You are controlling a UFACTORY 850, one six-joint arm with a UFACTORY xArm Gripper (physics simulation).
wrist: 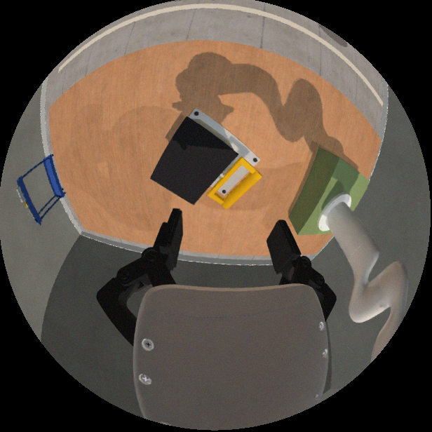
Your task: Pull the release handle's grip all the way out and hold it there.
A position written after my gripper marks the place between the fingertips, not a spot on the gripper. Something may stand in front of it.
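I can see a grey mounting plate (238, 146) here, and there's a yellow release handle grip (252, 177) as well. My own gripper (229, 226) is in the picture too.
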